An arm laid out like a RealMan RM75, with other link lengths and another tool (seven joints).
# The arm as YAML. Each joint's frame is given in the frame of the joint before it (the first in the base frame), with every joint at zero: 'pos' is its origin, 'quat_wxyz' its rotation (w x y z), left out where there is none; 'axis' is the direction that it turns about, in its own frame. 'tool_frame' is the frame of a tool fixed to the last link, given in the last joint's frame.
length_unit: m
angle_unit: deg
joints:
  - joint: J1
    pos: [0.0, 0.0, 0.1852]
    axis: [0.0, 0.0, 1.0]
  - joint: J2
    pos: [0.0, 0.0, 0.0]
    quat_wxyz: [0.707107, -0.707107, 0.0, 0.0]
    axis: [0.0, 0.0, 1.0]
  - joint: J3
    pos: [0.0, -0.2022, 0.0]
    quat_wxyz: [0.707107, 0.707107, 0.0, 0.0]
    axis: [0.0, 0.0, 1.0]
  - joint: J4
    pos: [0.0, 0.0, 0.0]
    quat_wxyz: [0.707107, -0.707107, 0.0, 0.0]
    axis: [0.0, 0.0, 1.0]
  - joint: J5
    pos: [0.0, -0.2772, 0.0]
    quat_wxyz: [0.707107, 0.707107, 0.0, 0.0]
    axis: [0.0, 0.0, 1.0]
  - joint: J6
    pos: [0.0, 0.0, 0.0]
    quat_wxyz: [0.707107, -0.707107, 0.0, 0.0]
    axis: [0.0, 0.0, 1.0]
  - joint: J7
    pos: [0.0, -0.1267, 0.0]
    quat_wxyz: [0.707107, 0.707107, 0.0, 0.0]
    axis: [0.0, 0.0, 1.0]
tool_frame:
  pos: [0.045, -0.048, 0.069]
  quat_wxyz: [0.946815, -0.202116, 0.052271, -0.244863]
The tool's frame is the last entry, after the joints.
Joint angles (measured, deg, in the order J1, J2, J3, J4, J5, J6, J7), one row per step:
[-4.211, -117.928, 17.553, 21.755, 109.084, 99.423, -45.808]
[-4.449, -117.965, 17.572, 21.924, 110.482, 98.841, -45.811]
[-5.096, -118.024, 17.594, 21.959, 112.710, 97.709, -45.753]
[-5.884, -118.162, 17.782, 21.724, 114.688, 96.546, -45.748]
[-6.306, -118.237, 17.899, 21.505, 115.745, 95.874, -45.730]
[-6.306, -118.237, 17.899, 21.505, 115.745, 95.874, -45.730]
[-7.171, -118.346, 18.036, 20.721, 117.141, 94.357, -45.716]
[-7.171, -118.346, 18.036, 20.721, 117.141, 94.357, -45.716]
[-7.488, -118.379, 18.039, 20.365, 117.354, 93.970, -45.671]
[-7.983, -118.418, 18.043, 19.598, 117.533, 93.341, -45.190]
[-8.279, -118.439, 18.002, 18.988, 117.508, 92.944, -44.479]
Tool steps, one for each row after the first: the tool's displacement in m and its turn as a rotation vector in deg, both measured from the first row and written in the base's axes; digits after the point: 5 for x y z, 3 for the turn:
[-0.00042, 0.00086, -0.00477, -1.341, 0.723, 0.011]
[-0.00050, 0.00361, -0.01335, -3.477, 1.868, -0.063]
[0.00054, 0.00695, -0.02329, -5.581, 2.689, -0.243]
[0.00106, 0.00851, -0.02904, -6.729, 3.108, -0.314]
[0.00106, 0.00851, -0.02904, -6.729, 3.108, -0.314]
[0.00157, 0.01226, -0.03916, -8.330, 3.628, -0.139]
[0.00157, 0.01226, -0.03916, -8.330, 3.628, -0.139]
[0.00230, 0.01379, -0.04187, -8.600, 3.614, -0.153]
[0.00398, 0.01596, -0.04635, -8.788, 3.680, -0.342]
[0.00545, 0.01712, -0.04902, -8.630, 3.856, -0.623]

